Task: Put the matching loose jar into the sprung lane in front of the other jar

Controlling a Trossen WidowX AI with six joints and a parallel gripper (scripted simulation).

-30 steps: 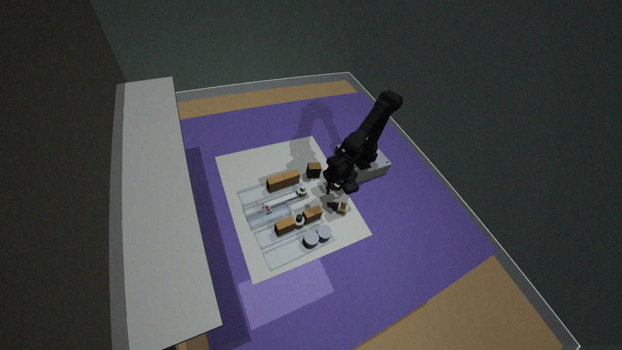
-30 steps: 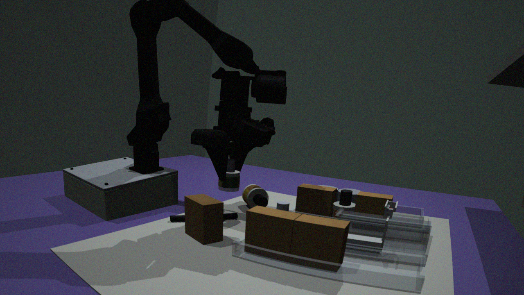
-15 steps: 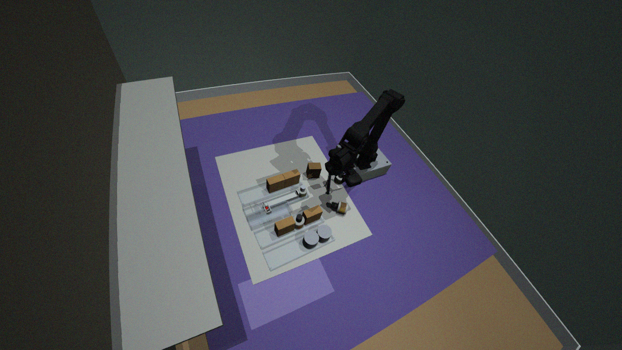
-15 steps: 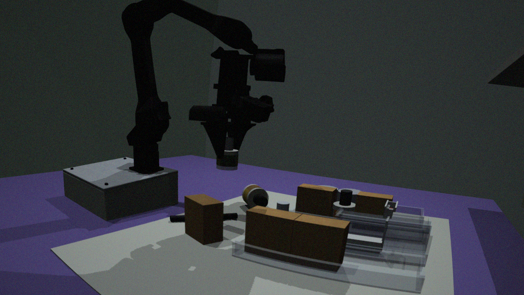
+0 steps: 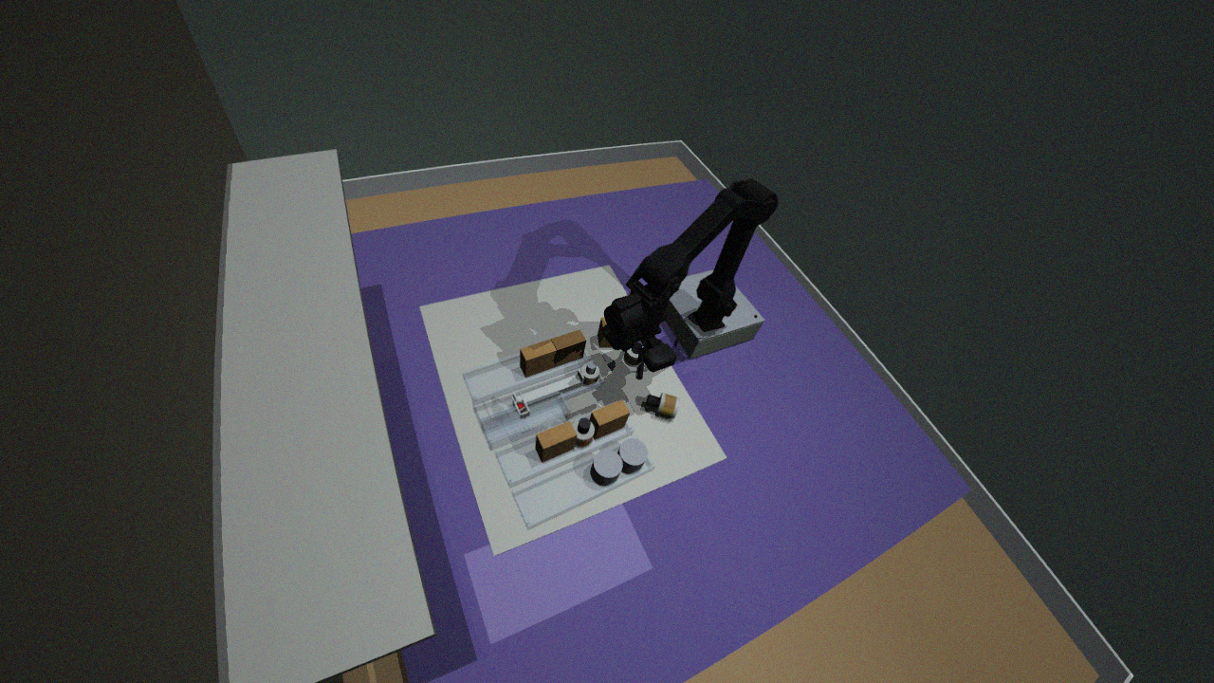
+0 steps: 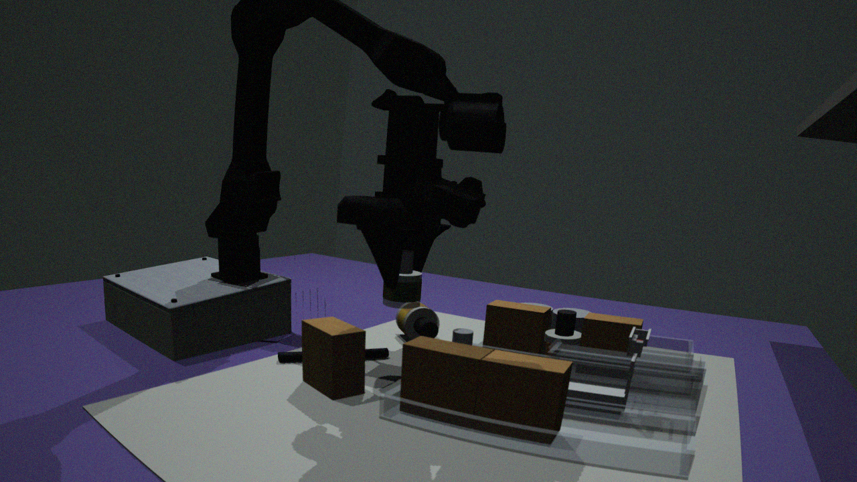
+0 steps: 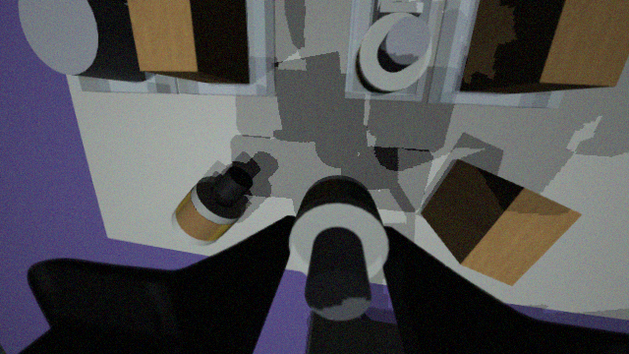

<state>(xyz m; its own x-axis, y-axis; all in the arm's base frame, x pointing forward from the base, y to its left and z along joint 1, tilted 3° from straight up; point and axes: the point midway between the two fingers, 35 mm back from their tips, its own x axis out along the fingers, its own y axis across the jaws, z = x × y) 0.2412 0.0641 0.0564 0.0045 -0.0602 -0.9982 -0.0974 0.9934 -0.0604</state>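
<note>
The brown box is 11 cm to the right of my gripper tip and 6 cm below it. The rest, counted from my gripper tip: red mark (27 cm ahead, 4 cm to the left, 3 cm below); then black rod (9 cm below, 6 cm behind, 5 cm to the right); then pusher plate (20 cm ahead, 5 cm below, 3 cm to the left).
</note>
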